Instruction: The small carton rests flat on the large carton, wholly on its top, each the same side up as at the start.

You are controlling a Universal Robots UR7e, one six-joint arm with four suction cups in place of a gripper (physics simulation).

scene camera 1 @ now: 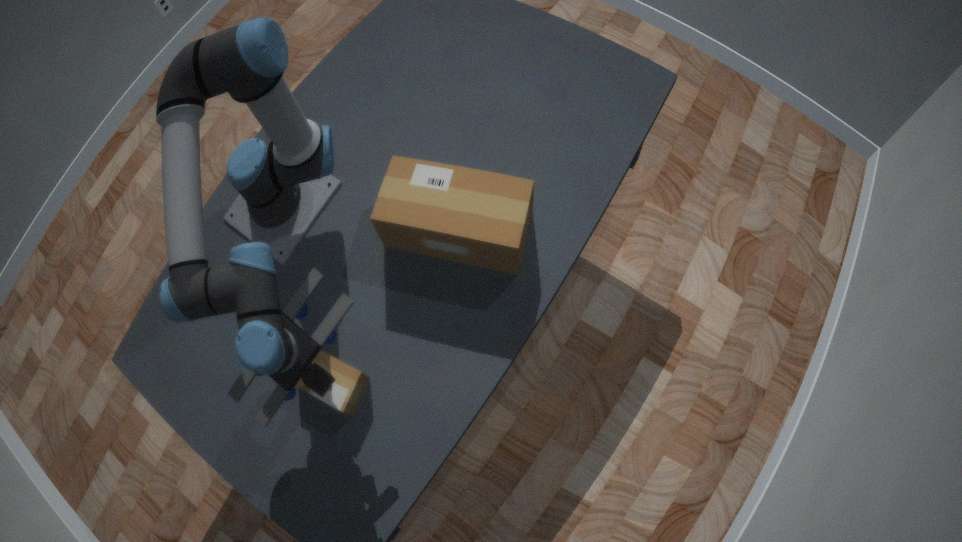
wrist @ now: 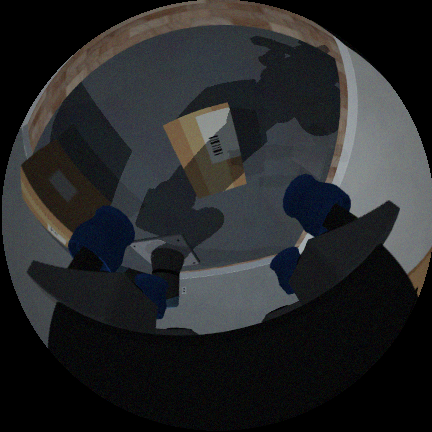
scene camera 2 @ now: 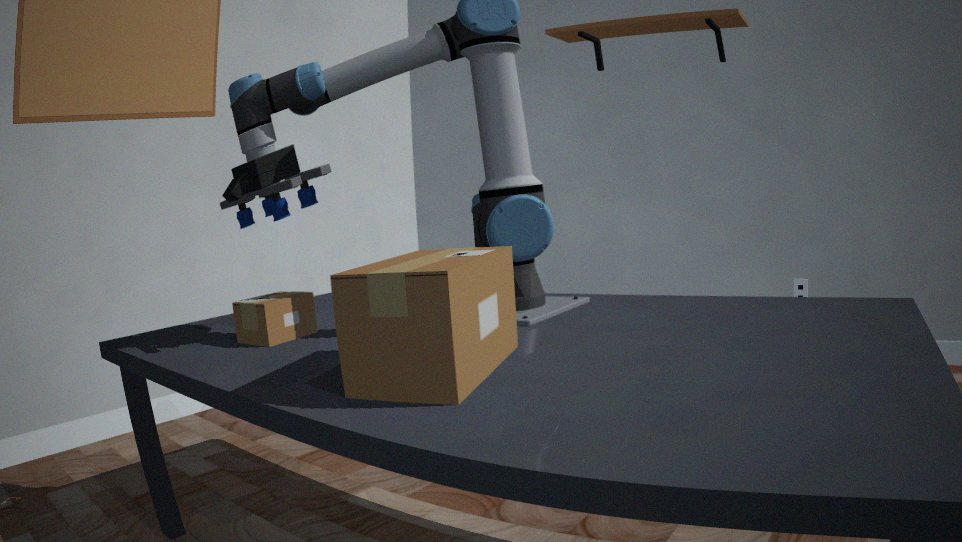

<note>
My suction head (scene camera 2: 279, 209) holds nothing. The cup is 20 cm from the middle of a small carton (scene camera 2: 268, 320), above it. On the table rests a large carton (scene camera 2: 430, 326).
The small carton also shows in scene camera 1 (scene camera 1: 346, 391) and in the wrist view (wrist: 205, 142). The large carton is seen too in scene camera 1 (scene camera 1: 481, 218) and in the wrist view (wrist: 58, 194). My suction head is seen too in the wrist view (wrist: 107, 233).
</note>
